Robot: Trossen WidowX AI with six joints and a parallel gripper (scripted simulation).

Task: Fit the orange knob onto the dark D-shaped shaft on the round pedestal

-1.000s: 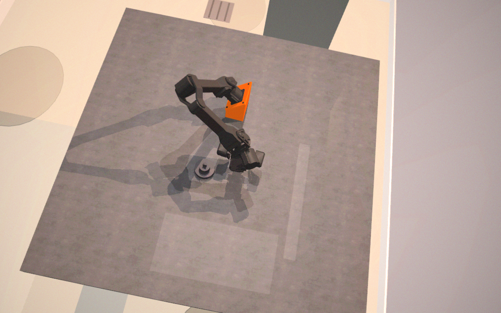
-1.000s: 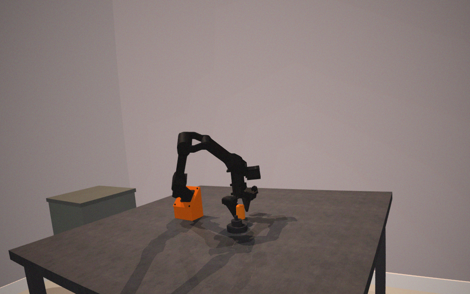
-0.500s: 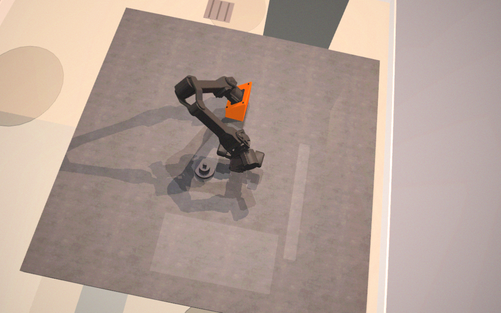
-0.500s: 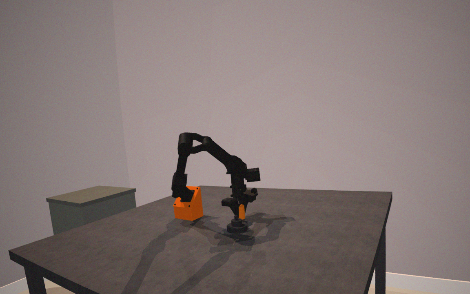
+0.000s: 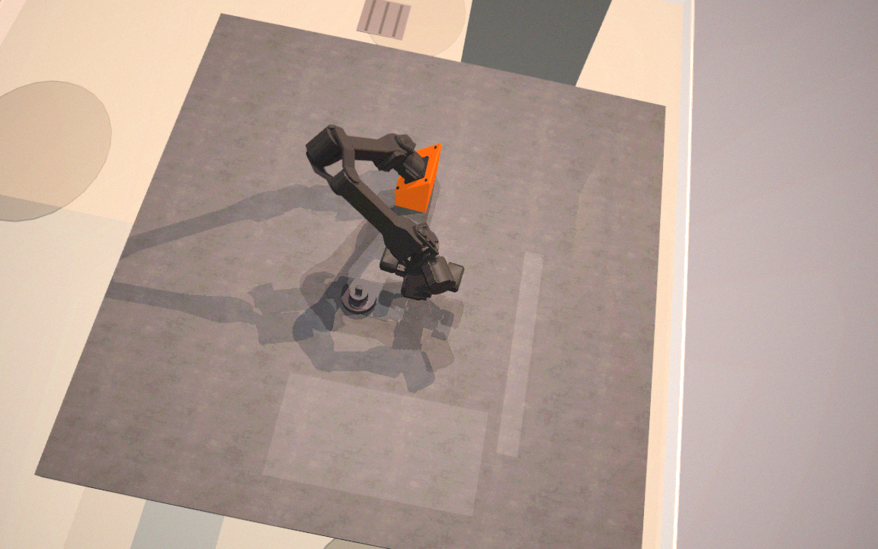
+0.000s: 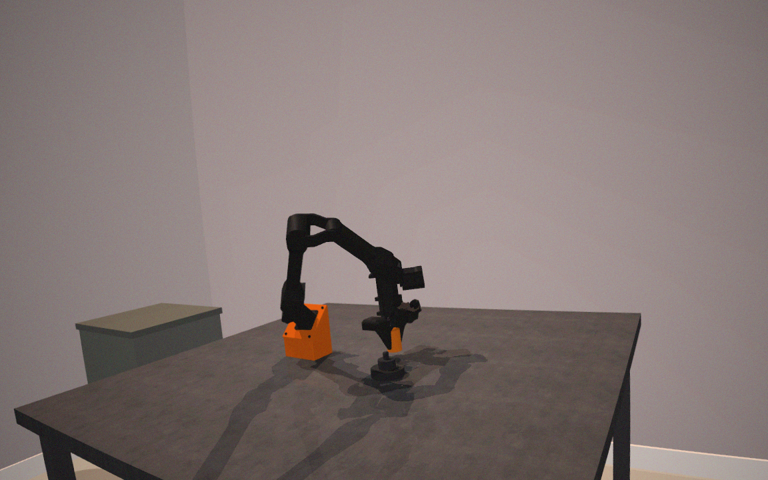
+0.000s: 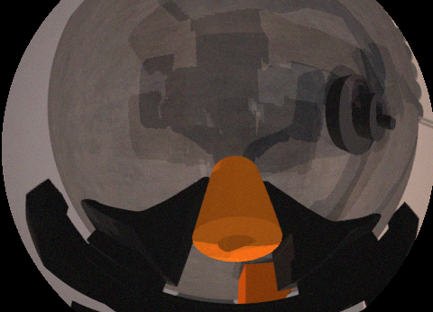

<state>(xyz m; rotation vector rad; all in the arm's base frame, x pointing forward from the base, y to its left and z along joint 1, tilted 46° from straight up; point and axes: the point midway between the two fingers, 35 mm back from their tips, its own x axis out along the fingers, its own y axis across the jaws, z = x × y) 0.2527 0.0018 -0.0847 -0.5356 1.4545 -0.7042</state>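
Now: gripper tip 13 cm to the left of the dark round pedestal and 6 cm short of it. From my gripper tip the other things lie so: orange knob 2 cm above.
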